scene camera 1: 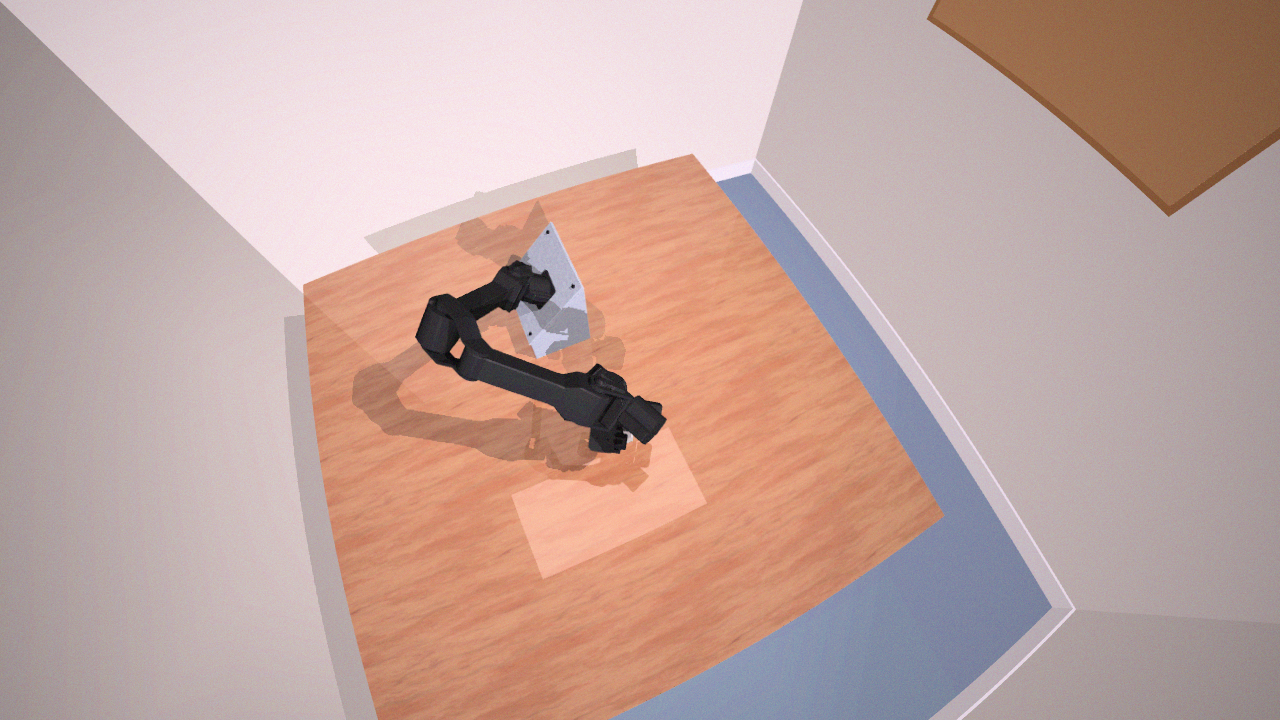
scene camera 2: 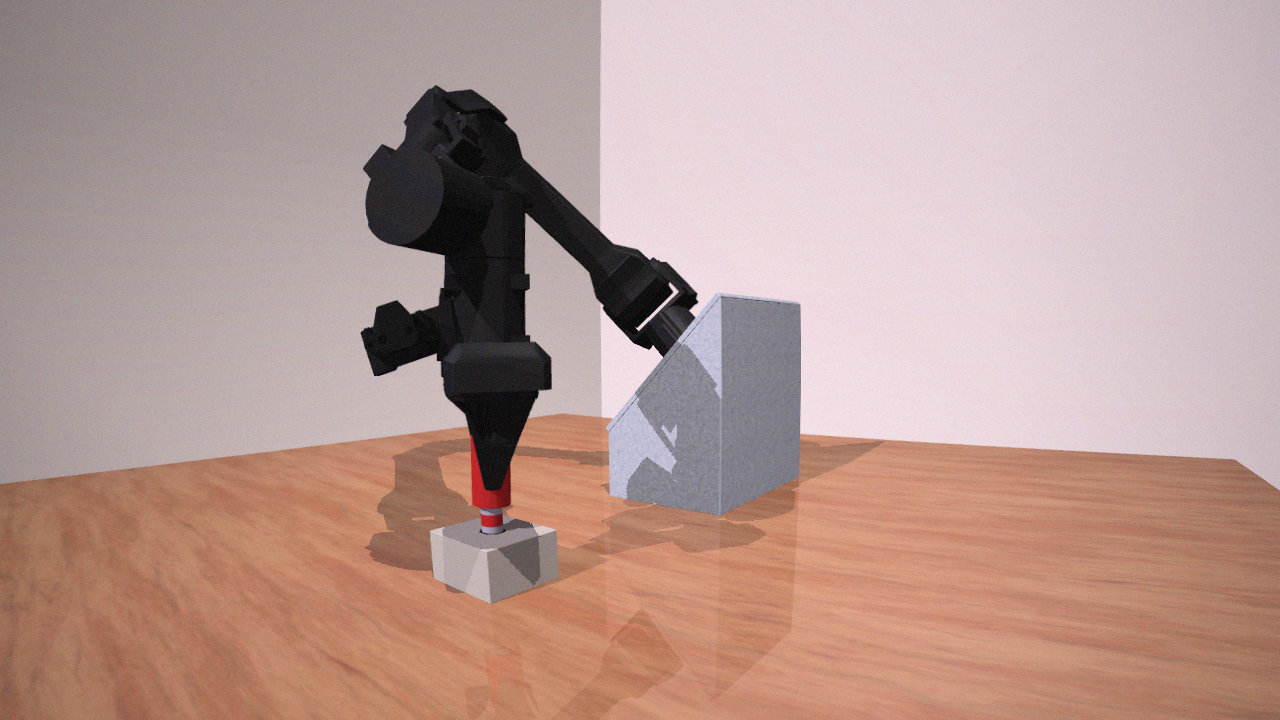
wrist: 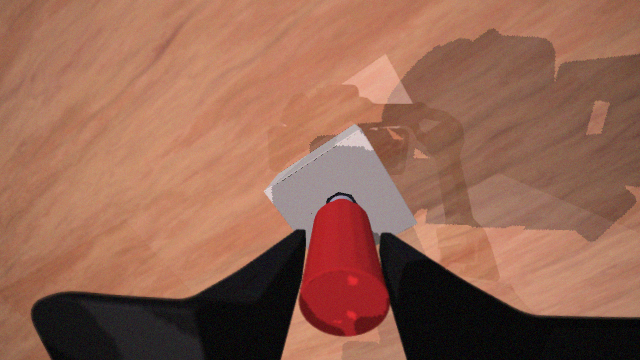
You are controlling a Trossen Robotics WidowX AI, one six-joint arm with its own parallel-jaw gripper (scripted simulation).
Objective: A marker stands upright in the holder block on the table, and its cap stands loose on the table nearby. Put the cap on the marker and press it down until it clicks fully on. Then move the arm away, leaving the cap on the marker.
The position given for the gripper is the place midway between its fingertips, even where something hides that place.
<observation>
In view: the gripper (scene camera 2: 490,484), a marker cap (scene camera 2: 493,499) and a holder block (scene camera 2: 493,576).
The marker cap also shows in the wrist view (wrist: 343,293). The gripper shows as well in scene camera 1 (scene camera 1: 612,424) and in the wrist view (wrist: 342,240).
</observation>
